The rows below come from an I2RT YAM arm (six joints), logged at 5 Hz.
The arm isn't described. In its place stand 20 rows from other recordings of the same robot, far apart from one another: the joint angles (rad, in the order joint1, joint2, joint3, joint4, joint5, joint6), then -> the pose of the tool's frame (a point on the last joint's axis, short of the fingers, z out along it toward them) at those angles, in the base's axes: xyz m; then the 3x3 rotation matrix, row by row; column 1 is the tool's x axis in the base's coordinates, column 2 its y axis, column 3 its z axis.
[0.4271, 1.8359, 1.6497, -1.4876, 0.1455, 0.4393] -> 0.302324, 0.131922, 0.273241; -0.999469, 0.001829, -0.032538; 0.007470, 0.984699, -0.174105; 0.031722, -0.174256, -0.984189
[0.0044, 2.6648, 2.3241, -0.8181, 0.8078, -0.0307] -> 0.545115, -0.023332, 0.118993; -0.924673, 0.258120, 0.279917; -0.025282, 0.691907, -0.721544; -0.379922, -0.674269, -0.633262
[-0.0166, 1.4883, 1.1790, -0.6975, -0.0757, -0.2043] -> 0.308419, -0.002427, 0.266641; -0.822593, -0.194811, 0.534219; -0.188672, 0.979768, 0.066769; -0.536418, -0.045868, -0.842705
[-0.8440, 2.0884, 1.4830, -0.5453, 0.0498, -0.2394] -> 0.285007, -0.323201, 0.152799; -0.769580, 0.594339, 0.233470; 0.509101, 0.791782, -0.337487; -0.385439, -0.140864, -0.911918
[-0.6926, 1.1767, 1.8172, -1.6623, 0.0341, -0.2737] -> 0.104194, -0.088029, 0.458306; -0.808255, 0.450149, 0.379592; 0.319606, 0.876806, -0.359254; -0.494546, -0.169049, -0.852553
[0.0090, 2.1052, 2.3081, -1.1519, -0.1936, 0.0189] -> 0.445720, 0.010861, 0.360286; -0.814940, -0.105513, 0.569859; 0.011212, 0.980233, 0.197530; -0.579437, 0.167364, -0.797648
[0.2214, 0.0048, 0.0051, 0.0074, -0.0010, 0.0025] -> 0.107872, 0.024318, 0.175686; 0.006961, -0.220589, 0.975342; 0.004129, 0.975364, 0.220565; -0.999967, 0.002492, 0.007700
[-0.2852, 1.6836, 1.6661, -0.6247, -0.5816, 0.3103] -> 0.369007, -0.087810, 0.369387; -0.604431, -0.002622, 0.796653; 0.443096, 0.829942, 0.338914; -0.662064, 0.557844, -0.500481
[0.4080, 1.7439, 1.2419, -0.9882, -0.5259, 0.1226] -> 0.284395, 0.142401, 0.203815; -0.954572, -0.265512, -0.135263; -0.297393, 0.820372, 0.488414; -0.018714, 0.506452, -0.862065
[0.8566, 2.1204, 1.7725, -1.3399, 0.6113, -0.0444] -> 0.275239, 0.286323, 0.209054; -0.620478, -0.690885, 0.371058; -0.771275, 0.451976, -0.448166; 0.141922, -0.564265, -0.813304
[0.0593, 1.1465, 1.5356, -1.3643, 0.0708, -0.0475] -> 0.176515, 0.007957, 0.411895; -0.824501, -0.058716, 0.562806; -0.096397, 0.994638, -0.037452; -0.557589, -0.085132, -0.825740
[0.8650, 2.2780, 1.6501, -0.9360, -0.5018, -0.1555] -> 0.263135, 0.335156, 0.113612; -0.537123, -0.761796, -0.362168; -0.839576, 0.441448, 0.316600; -0.081306, 0.474121, -0.876697
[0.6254, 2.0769, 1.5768, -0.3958, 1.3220, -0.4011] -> 0.379725, 0.231638, 0.214957; -0.718159, 0.072141, 0.692129; -0.637161, 0.331710, -0.695697; -0.279774, -0.940619, -0.192255
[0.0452, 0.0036, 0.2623, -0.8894, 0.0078, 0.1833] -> 0.065957, 0.002706, 0.170501; -0.586328, 0.069141, 0.807118; 0.155936, 0.987350, 0.028699; -0.794924, 0.142686, -0.589692
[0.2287, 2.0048, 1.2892, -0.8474, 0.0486, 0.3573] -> 0.347253, 0.079056, 0.128016; -0.991492, 0.128832, 0.018598; 0.127880, 0.990743, -0.045551; -0.024294, -0.042785, -0.998789
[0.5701, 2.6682, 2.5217, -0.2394, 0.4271, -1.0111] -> 0.517004, 0.313940, 0.217405; -0.025733, -0.357797, 0.933445; -0.932690, 0.344632, 0.106388; -0.359760, -0.867877, -0.342582
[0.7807, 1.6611, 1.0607, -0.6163, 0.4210, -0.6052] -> 0.235288, 0.212609, 0.187630; -0.239835, -0.824552, 0.512439; -0.968494, 0.239685, -0.067609; -0.067077, -0.512509, -0.856058
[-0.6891, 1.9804, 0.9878, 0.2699, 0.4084, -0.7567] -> 0.291468, -0.258437, 0.112725; -0.929633, 0.240997, 0.278753; -0.050483, 0.666050, -0.744196; -0.365013, -0.705902, -0.607016
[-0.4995, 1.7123, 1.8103, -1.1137, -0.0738, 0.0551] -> 0.311038, -0.166728, 0.365485; -0.720456, 0.483983, 0.496692; 0.455686, 0.870271, -0.187026; -0.522774, 0.091591, -0.847536
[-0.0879, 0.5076, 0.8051, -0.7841, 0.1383, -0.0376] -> 0.101686, -0.013888, 0.319916; -0.473320, 0.190678, 0.860006; 0.004336, 0.976784, -0.214184; -0.880880, -0.097649, -0.463158
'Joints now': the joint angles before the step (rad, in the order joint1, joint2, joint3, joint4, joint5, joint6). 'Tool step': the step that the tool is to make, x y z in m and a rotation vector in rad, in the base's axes. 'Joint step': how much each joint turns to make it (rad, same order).
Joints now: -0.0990 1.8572 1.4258 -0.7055 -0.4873 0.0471
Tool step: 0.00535 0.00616 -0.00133 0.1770 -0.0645 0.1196
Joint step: 0.0008 0.0198 -0.0001 0.0478 -0.2159 -0.0339
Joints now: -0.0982 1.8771 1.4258 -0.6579 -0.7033 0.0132
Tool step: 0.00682 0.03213 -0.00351 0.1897 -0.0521 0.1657
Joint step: 0.0690 0.0285 -0.0042 0.0768 -0.2155 0.0054
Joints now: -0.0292 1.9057 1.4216 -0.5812 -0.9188 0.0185
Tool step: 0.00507 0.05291 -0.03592 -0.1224 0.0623 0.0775
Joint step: 0.1385 0.0873 -0.0004 0.0201 0.1343 -0.0005
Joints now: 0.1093 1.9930 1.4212 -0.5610 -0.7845 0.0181
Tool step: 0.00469 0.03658 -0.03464 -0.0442 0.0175 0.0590
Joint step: 0.0885 0.0931 0.0000 0.0782 0.0496 0.0133
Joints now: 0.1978 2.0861 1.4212 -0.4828 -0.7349 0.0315
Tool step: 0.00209 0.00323 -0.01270 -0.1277 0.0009 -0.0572
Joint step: 0.0160 0.0256 0.0000 0.0114 0.1438 0.0209
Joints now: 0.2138 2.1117 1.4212 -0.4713 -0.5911 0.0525
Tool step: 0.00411 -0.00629 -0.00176 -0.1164 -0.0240 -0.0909
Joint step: -0.0061 0.0004 0.0000 0.0163 0.1430 0.0339
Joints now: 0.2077 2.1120 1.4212 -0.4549 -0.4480 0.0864
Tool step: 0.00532 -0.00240 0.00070 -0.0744 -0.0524 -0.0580
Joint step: -0.0004 0.0000 0.0000 0.0427 0.1003 0.0172
